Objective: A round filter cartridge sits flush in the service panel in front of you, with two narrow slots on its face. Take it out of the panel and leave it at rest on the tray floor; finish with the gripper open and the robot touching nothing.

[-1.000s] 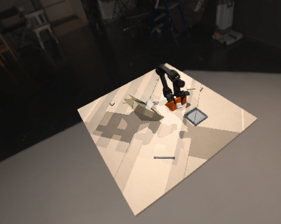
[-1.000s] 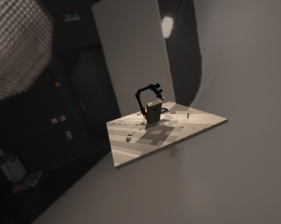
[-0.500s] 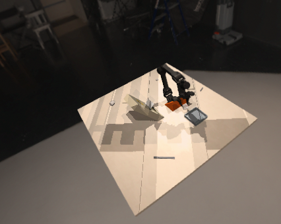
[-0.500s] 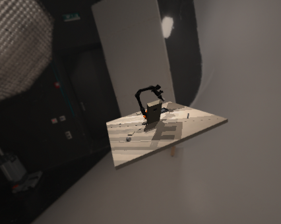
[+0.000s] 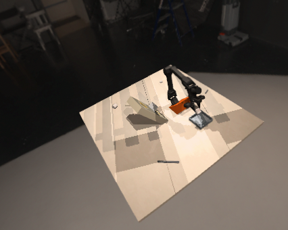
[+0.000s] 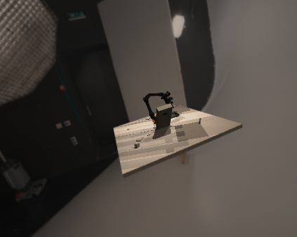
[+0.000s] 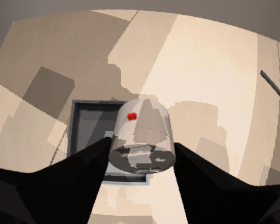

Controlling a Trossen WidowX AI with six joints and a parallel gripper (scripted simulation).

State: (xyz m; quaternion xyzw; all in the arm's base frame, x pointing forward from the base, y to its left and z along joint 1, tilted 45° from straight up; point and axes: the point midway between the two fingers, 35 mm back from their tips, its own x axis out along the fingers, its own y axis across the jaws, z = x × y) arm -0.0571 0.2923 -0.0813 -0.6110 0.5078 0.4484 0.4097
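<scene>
My gripper tip is 50 mm past the dark-rimmed grey tray, 10 mm to the left of it and 160 mm above it. The rest, counted from my gripper tip: round grey filter cartridge (right at my gripper tip); beige service panel (350 mm ahead, 240 mm to the right).
</scene>
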